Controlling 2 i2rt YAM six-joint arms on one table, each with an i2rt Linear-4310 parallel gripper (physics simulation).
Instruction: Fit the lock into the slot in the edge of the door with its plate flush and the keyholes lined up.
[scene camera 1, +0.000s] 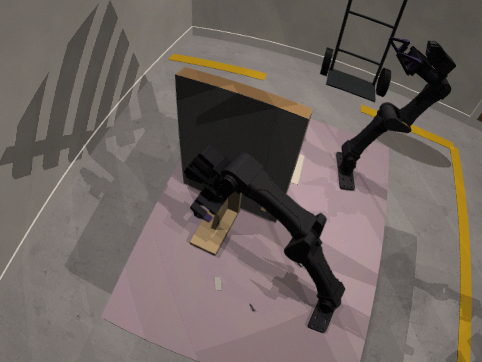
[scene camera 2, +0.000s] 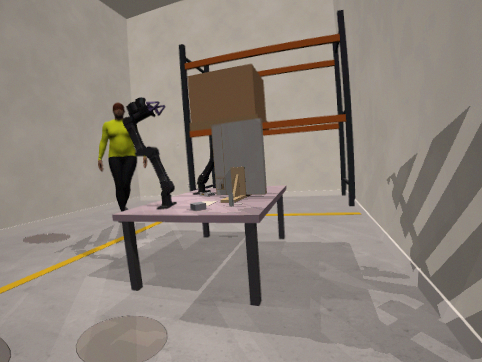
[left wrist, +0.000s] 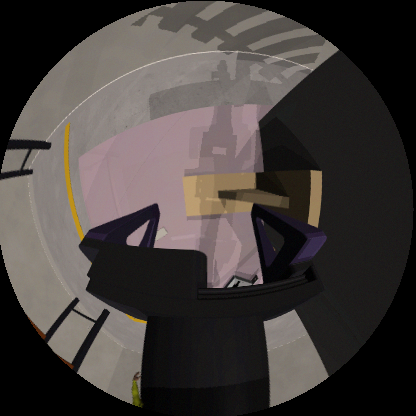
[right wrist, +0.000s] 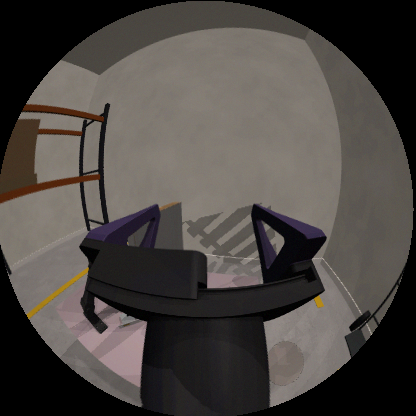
Scene:
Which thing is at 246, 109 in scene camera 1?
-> A dark door.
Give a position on a tan wooden stand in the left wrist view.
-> At 296, 193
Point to a dark door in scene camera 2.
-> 240, 143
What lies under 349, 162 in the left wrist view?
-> A dark door.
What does my left gripper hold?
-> Nothing.

